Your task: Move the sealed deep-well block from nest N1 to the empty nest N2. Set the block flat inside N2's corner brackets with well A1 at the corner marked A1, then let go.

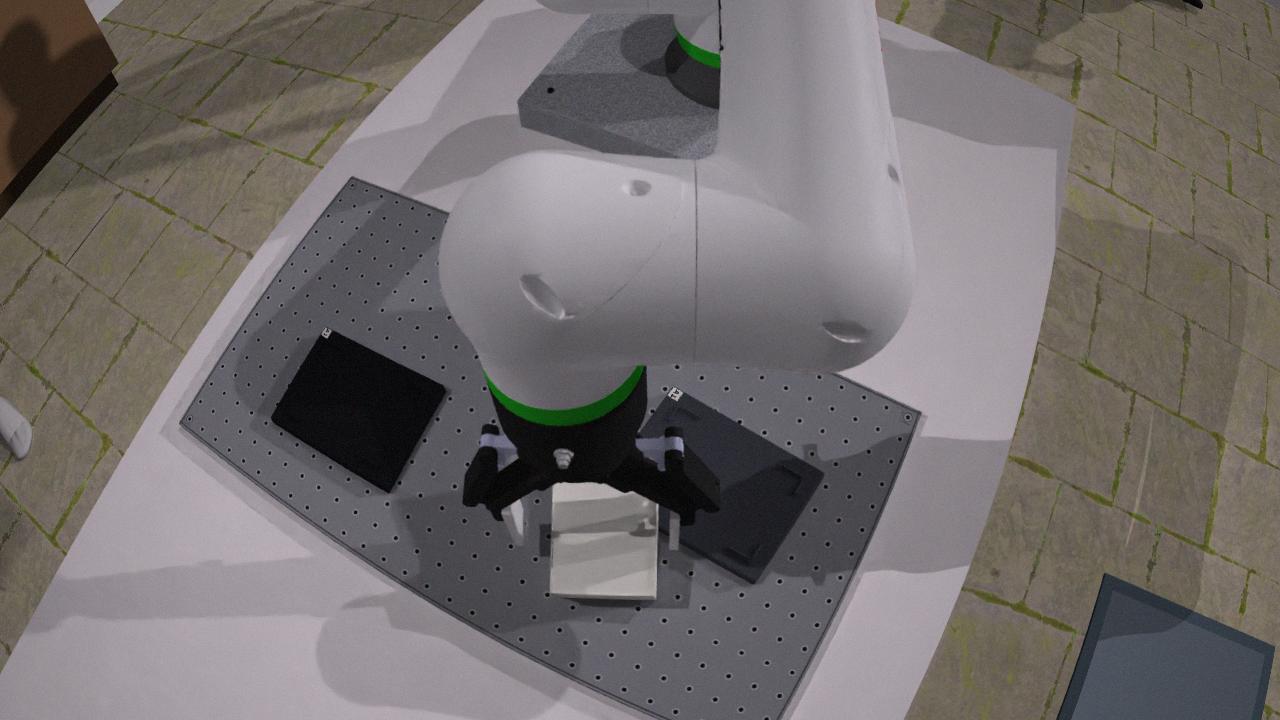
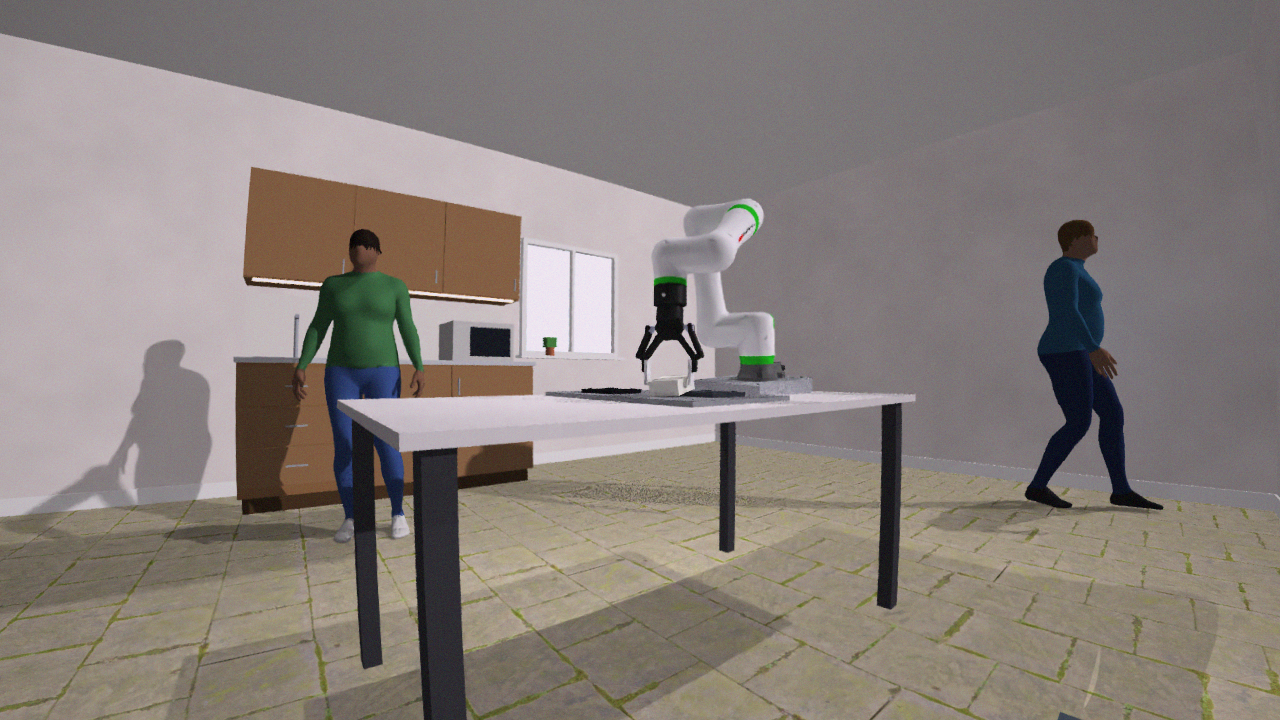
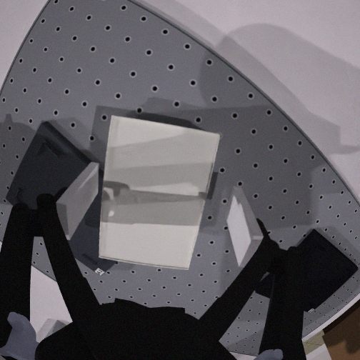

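Where they show: gripper, fingertip midpoint: (image 1: 596,533); arm's base, origin of the base link: (image 2: 757,379).
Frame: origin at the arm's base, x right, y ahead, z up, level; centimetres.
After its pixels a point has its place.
The white block (image 1: 604,573) {x -15.2, y 59.3, z 0.5 cm} (image 2: 671,386) {x -17.9, y 59.8, z -1.0 cm} (image 3: 160,155) lies between two dark rectangular nests, close beside or over the edge of the blue-grey one; contact is unclear. The blue-grey nest (image 1: 733,510) {x -21.9, y 48.5, z -2.7 cm} (image 3: 37,167) shows corner brackets and a small printed tag at one corner. The black nest (image 1: 358,411) {x 13.9, y 56.1, z -2.7 cm} (image 3: 325,270) stands apart, also tagged; its inside is too dark to read. I cannot tell which nest is N1 or N2, nor where well A1 is. My gripper (image 1: 594,526) {x -12.7, y 56.0, z -0.9 cm} (image 2: 670,373) {x -12.7, y 56.0, z -0.9 cm} (image 3: 163,189) is open, pointing down, its fingers at either side of the block with visible gaps, tips near its top.
A grey perforated plate (image 1: 295,268) {x 33.1, y 45.2, z -3.9 cm} (image 3: 150,75) lies under the nests on the white table (image 1: 223,626) {x 16.7, y 84.2, z -5.2 cm} (image 2: 537,413) {x -27.9, y 103.1, z -5.2 cm}. The robot's grey base block (image 1: 608,98) {x 10.0, y 11.2, z -0.4 cm} stands behind. A person in green (image 2: 362,313) and one in blue (image 2: 1072,304) stand away from the table.
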